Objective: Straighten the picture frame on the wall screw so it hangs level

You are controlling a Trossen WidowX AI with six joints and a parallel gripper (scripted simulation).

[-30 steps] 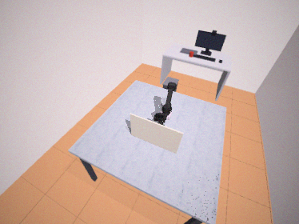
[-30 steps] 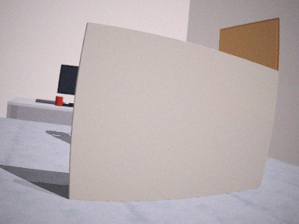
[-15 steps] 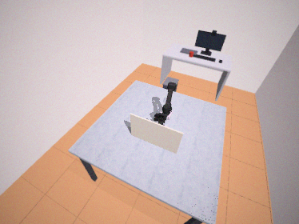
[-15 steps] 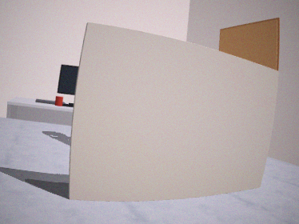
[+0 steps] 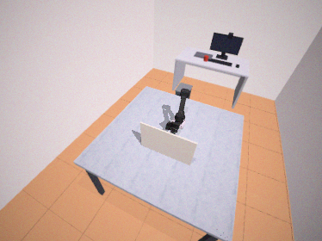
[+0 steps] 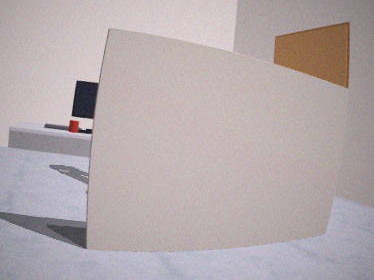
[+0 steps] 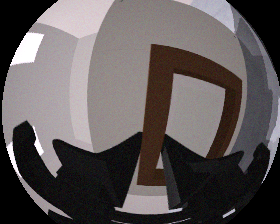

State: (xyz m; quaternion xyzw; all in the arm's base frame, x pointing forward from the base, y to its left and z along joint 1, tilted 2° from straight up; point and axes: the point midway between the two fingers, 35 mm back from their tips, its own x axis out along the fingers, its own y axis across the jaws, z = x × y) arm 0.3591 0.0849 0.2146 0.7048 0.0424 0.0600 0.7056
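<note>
Now: gripper tip 5 cm above the brown wooden picture frame and 1 cm short of it. Round my gripper tip: wall panel (6 cm below, 2 cm ahead, 1 cm to the right).
</note>
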